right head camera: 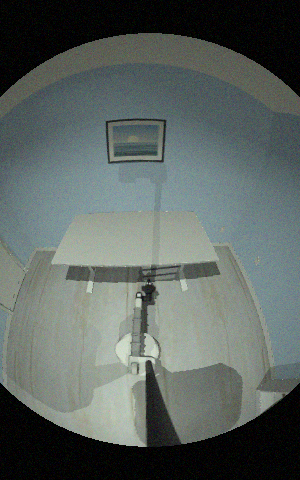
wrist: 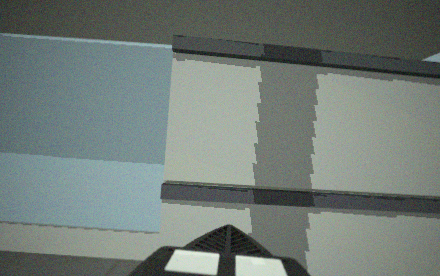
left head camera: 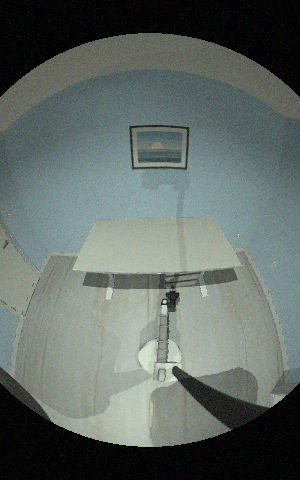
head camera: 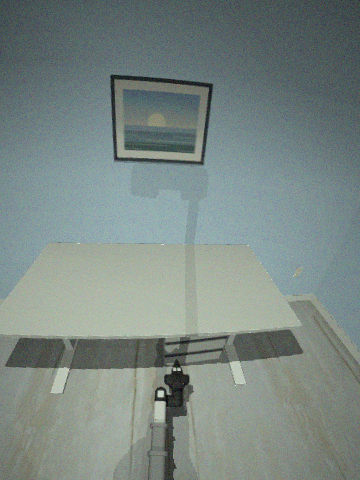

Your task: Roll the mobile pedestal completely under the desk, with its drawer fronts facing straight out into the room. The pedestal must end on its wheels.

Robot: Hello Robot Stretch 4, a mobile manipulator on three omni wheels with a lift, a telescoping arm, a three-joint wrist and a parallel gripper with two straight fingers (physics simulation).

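Observation:
The pedestal (head camera: 207, 346) (left head camera: 189, 279) (right head camera: 167, 271) (wrist: 215, 125) stands upright beneath the desk (head camera: 125, 290) (left head camera: 145, 245) (right head camera: 120, 240) (wrist: 220, 17), just left of its right leg. Its pale drawer fronts with dark horizontal strips face out toward me, nearly square in the wrist view. The desk top hides its upper part in the head view; its wheels do not show. My gripper (head camera: 176, 362) (left head camera: 172, 288) (right head camera: 149, 283) (wrist: 227, 244) is shut and empty, pointing at the left part of the drawer fronts, very close. I cannot tell whether it touches them.
The desk's right leg (head camera: 237, 370) (left head camera: 204, 290) (right head camera: 183, 284) stands right of my gripper, its left leg (head camera: 60, 380) (left head camera: 109, 291) (right head camera: 90, 286) farther left. The blue wall with a framed picture (head camera: 160, 120) is behind the desk. A pale door (left head camera: 15, 270) is at far left.

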